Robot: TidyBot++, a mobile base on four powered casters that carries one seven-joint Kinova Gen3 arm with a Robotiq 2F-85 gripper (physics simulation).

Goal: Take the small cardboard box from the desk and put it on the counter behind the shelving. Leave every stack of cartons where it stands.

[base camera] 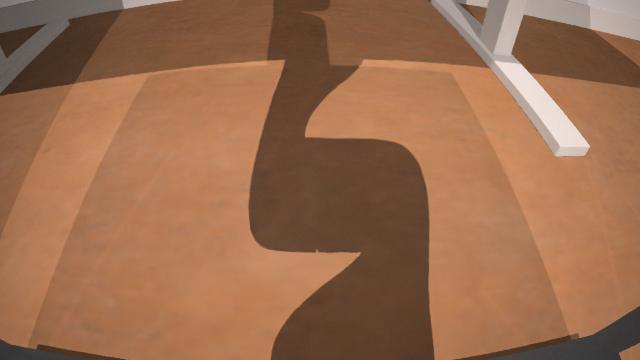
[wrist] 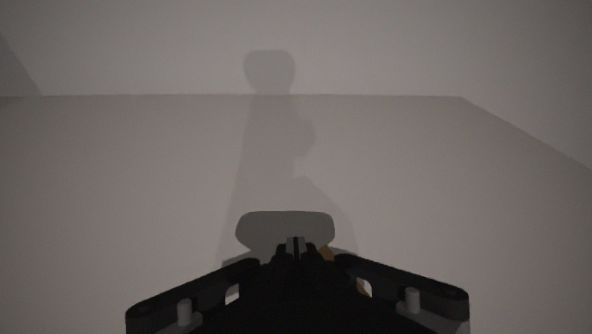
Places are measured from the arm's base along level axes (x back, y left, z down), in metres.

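Where they show: gripper, fingertip midpoint: (wrist: 295, 249).
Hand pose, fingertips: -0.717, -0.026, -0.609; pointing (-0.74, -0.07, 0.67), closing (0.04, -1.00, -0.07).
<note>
After its pixels a point has its place, as x, y, z.
My gripper (wrist: 295, 249) {-0.717, -0.025, -0.609} is shut at the bottom middle of the wrist view, with its two fingertips together and nothing seen between them. The small cardboard box (wrist: 326, 253) {-0.715, -0.050, -0.603} shows as a brown sliver just right of the fingertips, and a further bit of brown shows through the right finger linkage. Most of the box is hidden behind the gripper. It lies on the pale desk top (wrist: 125, 170) {-0.880, 0.208, -0.554}. The counter, the shelving and the carton stacks do not show in either view.
The desk's far edge runs across the upper wrist view, with a slanting edge at right. Shadows of the arm and gripper fall on the desk top. In the base view, a white leg with a long foot (base camera: 542, 102) stands at right and another white foot (base camera: 37, 47) {-0.923, 0.758, 0.378} at upper left.
</note>
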